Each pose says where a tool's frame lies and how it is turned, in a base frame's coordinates. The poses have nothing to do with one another.
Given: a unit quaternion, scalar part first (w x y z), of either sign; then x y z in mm.
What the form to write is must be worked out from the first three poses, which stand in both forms.
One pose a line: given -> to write
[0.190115, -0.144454, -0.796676, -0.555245, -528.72, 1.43, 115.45] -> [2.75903, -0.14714, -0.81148, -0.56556, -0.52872, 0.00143, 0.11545]
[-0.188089, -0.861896, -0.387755, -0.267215, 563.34, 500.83, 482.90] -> [2.76316, 0.87756, 0.39480, 0.27207, 0.56334, 0.50083, 0.48290]
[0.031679, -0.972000, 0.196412, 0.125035, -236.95, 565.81, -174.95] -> [3.07822, -0.97249, 0.19651, 0.12510, -0.23695, 0.56581, -0.17495]
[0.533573, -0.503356, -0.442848, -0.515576, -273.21, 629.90, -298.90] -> [2.01595, -0.59516, -0.52361, -0.60960, -0.27321, 0.62990, -0.29890]
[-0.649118, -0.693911, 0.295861, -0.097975, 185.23, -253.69, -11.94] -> [1.72874, 0.91222, -0.38894, 0.12880, 0.18523, -0.25369, -0.01194]
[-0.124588, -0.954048, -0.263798, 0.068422, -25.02, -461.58, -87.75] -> [2.89177, 0.96154, 0.26587, -0.06896, -0.02502, -0.46158, -0.08775]
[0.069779, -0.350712, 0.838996, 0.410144, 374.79, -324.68, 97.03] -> [3.00192, -0.35157, 0.84105, 0.41115, 0.37479, -0.32468, 0.09703]
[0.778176, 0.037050, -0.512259, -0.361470, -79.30, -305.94, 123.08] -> [1.35808, 0.05899, -0.81564, -0.57555, -0.07930, -0.30594, 0.12308]
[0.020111, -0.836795, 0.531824, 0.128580, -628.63, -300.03, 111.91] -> [3.10137, -0.83696, 0.53193, 0.12861, -0.62863, -0.30003, 0.11191]
